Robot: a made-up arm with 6 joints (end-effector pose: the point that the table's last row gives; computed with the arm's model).
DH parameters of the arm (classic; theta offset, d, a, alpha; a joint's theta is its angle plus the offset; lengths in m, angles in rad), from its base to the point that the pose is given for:
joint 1: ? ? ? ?
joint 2: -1.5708 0 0.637 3.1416
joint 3: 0 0 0 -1.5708
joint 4: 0 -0.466 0 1.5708
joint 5: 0 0.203 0 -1.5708
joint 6: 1.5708 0 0 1.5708
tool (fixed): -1.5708 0 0 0
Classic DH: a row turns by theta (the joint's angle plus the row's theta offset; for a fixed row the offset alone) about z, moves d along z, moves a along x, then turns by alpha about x.
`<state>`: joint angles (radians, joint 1 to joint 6).
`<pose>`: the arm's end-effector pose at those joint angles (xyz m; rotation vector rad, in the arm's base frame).
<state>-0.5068 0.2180 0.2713 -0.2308 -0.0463 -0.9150</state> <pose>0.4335 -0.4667 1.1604 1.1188 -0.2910 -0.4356</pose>
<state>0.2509 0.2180 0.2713 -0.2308 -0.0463 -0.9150</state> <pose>0.6357 -0.0411 1.1604 1.1397 0.1425 0.2369</pose>
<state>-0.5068 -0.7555 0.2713 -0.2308 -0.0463 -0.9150</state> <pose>-0.2322 -0.0971 1.3984 0.7811 -1.0797 0.1402</pose>
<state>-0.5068 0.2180 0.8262 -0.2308 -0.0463 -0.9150</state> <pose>0.3821 -0.4381 1.4101 0.9471 -0.7526 -0.1121</pose>
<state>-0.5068 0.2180 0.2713 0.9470 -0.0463 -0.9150</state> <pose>0.4621 -0.3921 1.3713 -0.0369 -0.0173 -0.5447</pose>
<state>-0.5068 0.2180 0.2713 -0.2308 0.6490 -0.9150</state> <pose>0.4335 -0.4667 1.1604 0.8899 -0.9445 -0.1738</pose>
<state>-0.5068 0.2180 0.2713 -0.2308 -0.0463 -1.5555</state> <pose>0.4335 -0.4667 1.1604 1.7428 -0.4476 -0.3485</pose>
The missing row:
joint 1: 0 0.56 0 -1.5708
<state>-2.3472 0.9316 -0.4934 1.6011 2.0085 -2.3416</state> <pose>-0.5420 -0.5606 0.5084 1.9070 -0.9263 0.0669</pose>
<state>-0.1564 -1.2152 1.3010 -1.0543 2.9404 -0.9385</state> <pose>-0.8766 0.0367 1.1977 -0.1080 0.7452 -0.2771</pose>
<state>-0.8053 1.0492 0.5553 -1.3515 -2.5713 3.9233</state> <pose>0.5701 -0.6569 0.4820 -1.1026 -1.6570 0.8948</pose>
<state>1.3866 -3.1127 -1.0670 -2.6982 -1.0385 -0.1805</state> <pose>-0.2085 -0.1178 0.3775 -0.1126 -0.0371 -2.1343</pose>
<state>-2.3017 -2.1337 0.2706 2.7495 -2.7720 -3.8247</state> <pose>0.7644 0.5716 0.4759 1.3688 0.3112 -2.3048</pose>
